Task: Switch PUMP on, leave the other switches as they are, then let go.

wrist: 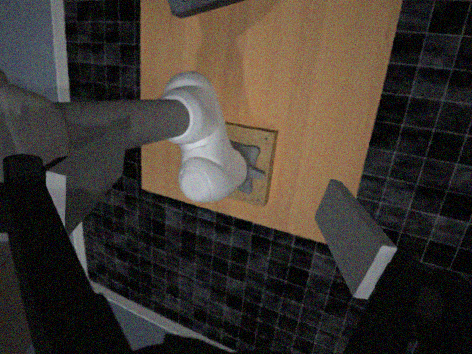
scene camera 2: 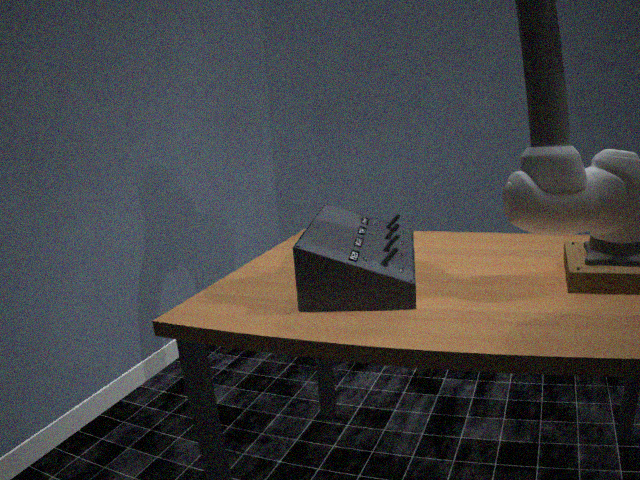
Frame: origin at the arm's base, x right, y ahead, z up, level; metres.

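Seen in the pictures: gripper, between the fingertips: (wrist: 227,176); arm's base, origin of its link: (wrist: 233,164) (scene camera 2: 616,256).
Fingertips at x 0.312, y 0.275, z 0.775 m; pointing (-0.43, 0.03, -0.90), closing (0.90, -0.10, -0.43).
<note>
Offsets run from my fingertips to a thing's top centre. Level surfaces: height alone.
A dark switch box (scene camera 2: 356,284) with a sloped top stands on the table in the scene view. Several black levers @(dx -0.573, dy +0.270, dz -0.703 m) (scene camera 2: 389,256) stand in a row on its slope, beside a row of small labels @(dx -0.598, dy +0.349, dz -0.715 m) (scene camera 2: 353,255). The labels are too small to read, so I cannot tell which switch is PUMP or how each is set. A corner of the box (wrist: 200,5) shows at the top edge of the wrist view. My gripper (wrist: 227,176) is open and empty, high above the table on the arm-base side, away from the box. It does not show in the scene view.
The wooden table @(dz -0.829 m) (scene camera 2: 480,325) (wrist: 320,100) carries my arm's base plate (scene camera 2: 599,281) (wrist: 269,165) to the right of the box in the scene view. My white arm joint (scene camera 2: 553,201) (wrist: 205,177) rises over the plate. A wall (scene camera 2: 206,129) stands behind the table.
</note>
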